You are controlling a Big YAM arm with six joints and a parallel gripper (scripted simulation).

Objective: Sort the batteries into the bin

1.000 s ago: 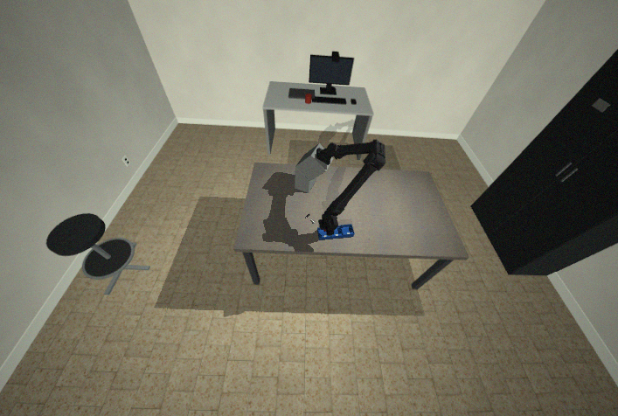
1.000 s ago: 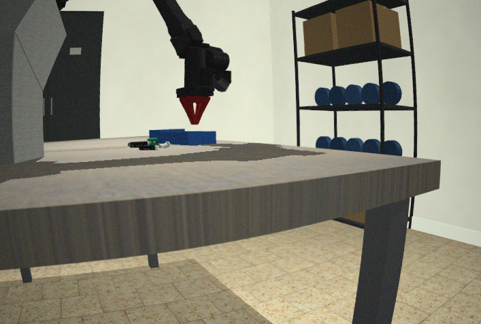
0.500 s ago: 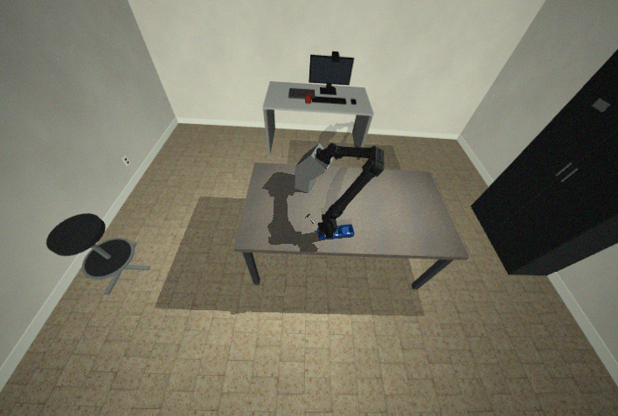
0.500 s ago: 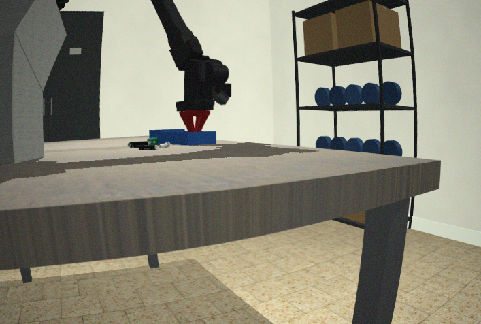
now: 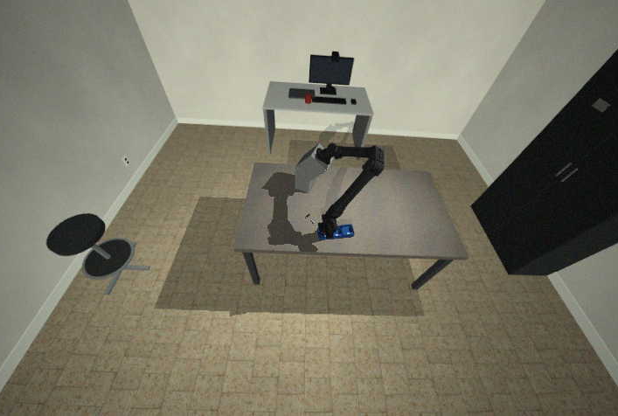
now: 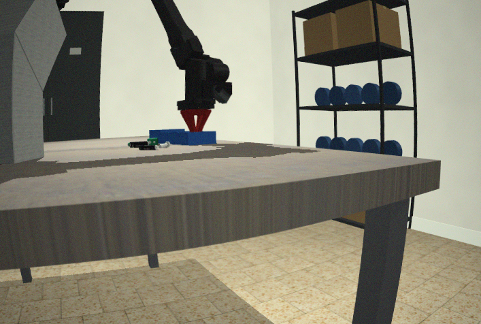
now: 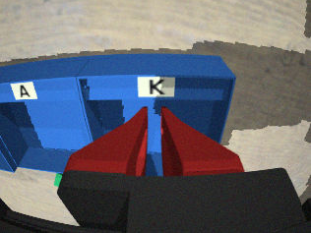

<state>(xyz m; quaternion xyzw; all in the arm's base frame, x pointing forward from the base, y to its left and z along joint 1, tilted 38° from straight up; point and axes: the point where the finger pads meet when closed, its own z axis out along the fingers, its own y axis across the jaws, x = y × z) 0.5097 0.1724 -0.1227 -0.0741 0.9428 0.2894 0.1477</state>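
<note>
Right now the blue tray is 3 cm behind my hand, 8 cm to the left of it and 1 cm below it. From my hand the other things lie so: green 9 V battery: 11 cm behind, 5 cm to the left, 2 cm below; white bolt: 10 cm behind, 9 cm to the right, 2 cm below; thin green battery: 16 cm behind, 5 cm to the left, 2 cm below.
</note>
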